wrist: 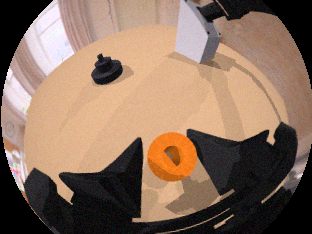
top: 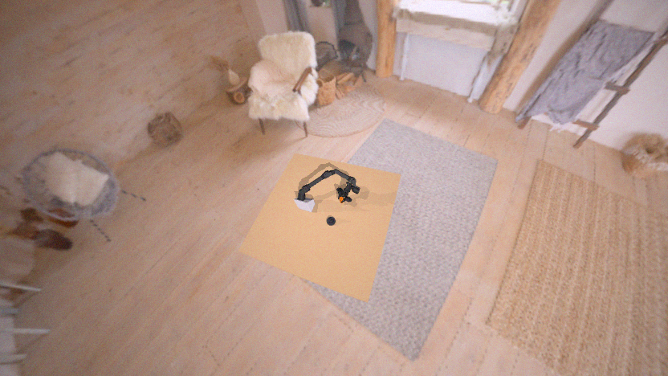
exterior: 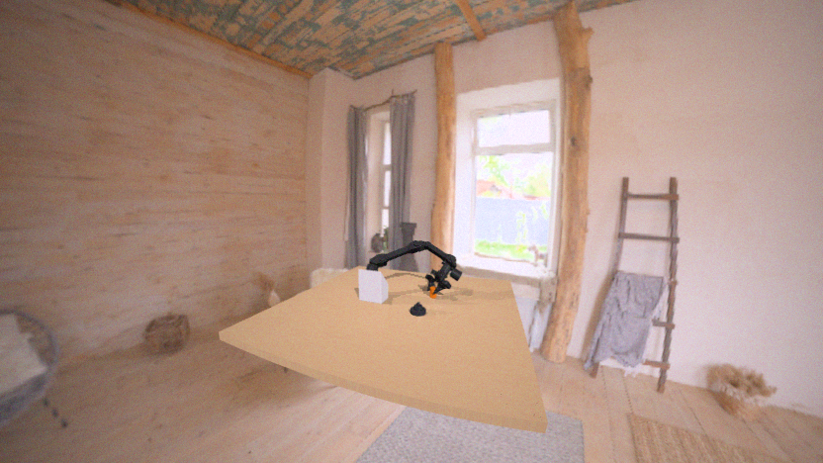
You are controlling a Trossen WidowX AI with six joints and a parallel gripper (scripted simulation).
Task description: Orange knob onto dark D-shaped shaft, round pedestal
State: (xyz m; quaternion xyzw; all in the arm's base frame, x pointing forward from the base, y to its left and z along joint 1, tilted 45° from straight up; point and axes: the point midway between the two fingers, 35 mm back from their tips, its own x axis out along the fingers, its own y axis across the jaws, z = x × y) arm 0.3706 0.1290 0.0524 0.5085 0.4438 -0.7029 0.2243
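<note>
The orange knob lies 20 mm to the left of my gripper tip and 10 mm ahead of it. From my gripper tip the other things lie so: dark round pedestal: 220 mm to the right, 40 mm behind.
</note>
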